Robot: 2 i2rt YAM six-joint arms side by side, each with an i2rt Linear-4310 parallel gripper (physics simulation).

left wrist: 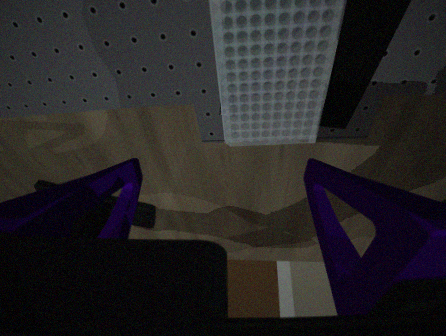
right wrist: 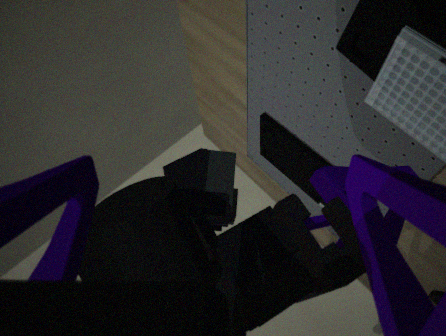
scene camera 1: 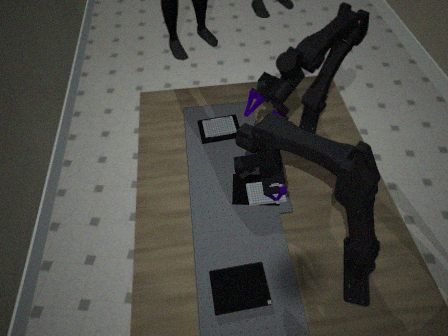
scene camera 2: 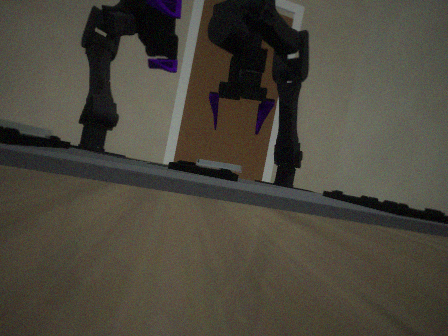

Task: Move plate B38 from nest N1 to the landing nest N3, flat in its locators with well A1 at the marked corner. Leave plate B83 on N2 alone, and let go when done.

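Observation:
A pale well plate [scene camera 1: 256, 194] [scene camera 2: 219, 165] [left wrist: 275, 75] [right wrist: 415, 75] lies shifted to one side on the middle black nest [scene camera 1: 239, 190] [scene camera 2: 200, 172] [left wrist: 360, 65] [right wrist: 377, 35]. Another pale plate [scene camera 1: 219, 126] [scene camera 2: 25, 130] lies in the upper black nest [scene camera 1: 202, 135] of scene camera 1. Labels are unreadable, so which is B38 I cannot tell. A black nest [scene camera 1: 240, 288] [scene camera 2: 385, 204] without a plate has a white corner mark. My left gripper [scene camera 1: 276, 193] [scene camera 2: 236, 131] [left wrist: 223, 167] is open above the middle plate. My right gripper [scene camera 2: 177, 44] is open, high, near the upper nest.
All three nests stand on a grey perforated board [scene camera 1: 215, 230] on a wooden table [scene camera 1: 160, 225]. In scene camera 1 the left forearm [scene camera 1: 310, 142] passes close in front of the right wrist and partly hides it. The left arm also shows close by in the right wrist view.

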